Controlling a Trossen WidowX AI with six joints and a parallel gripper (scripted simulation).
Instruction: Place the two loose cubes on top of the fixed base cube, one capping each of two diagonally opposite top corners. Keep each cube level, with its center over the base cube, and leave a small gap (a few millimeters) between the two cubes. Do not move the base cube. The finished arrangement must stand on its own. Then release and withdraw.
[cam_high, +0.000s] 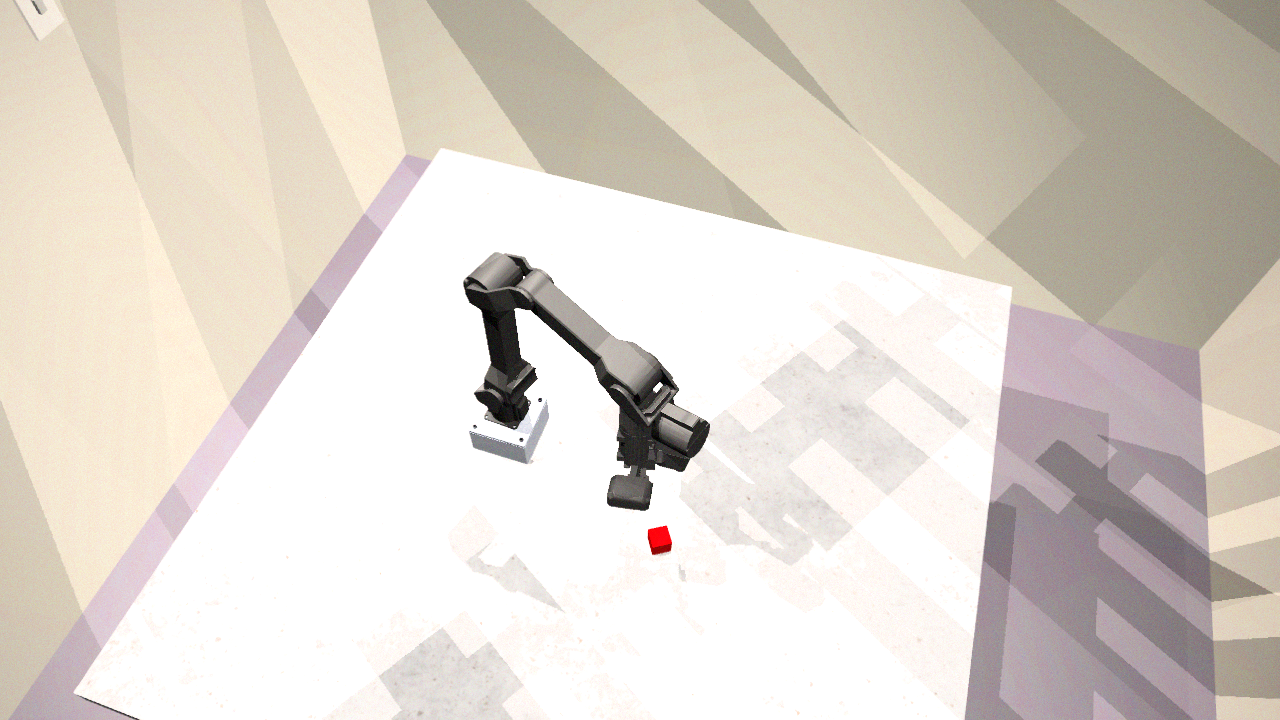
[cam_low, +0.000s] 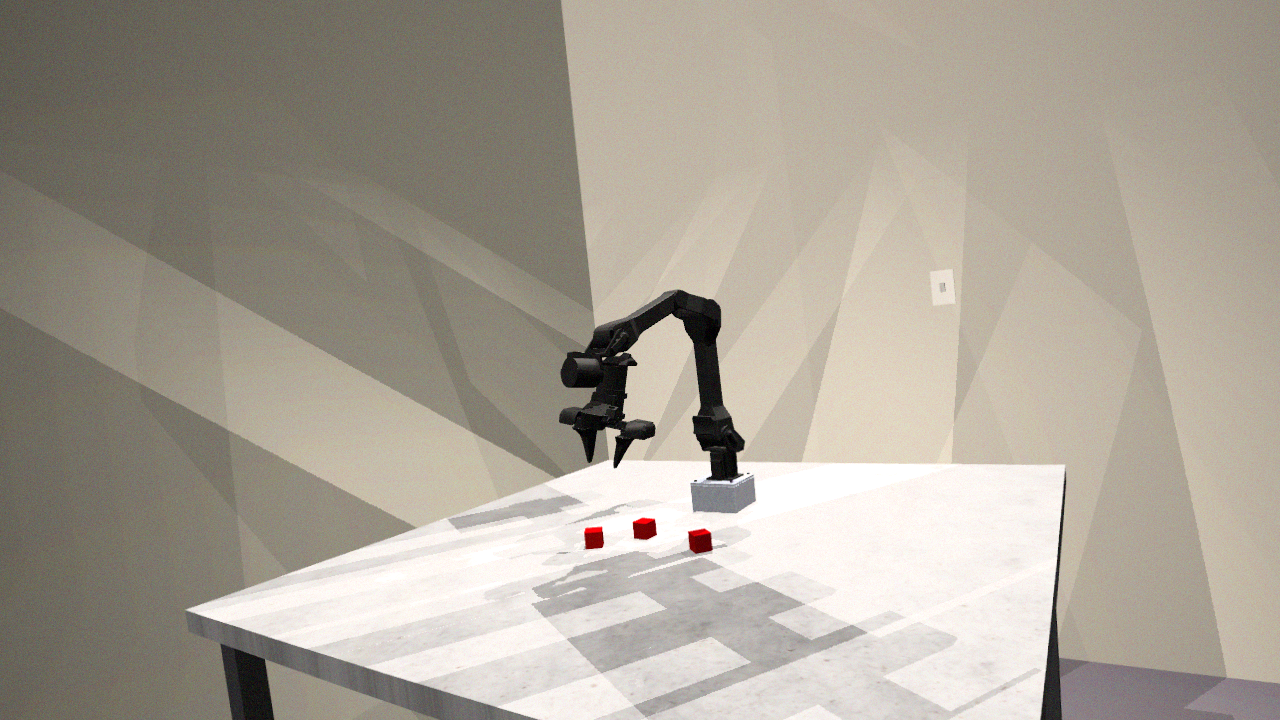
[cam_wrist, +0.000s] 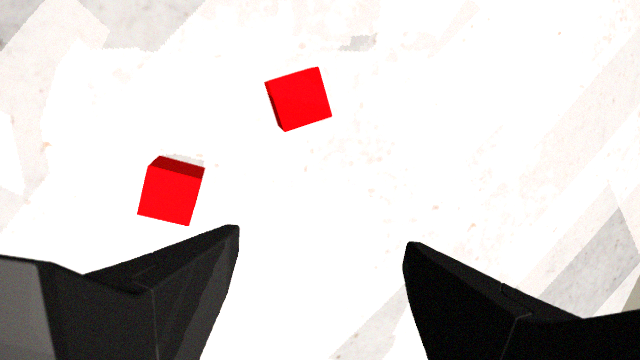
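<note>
Now: gripper tip 40 mm past the red cube, 60 mm to the right of it and 130 mm above it.
</note>
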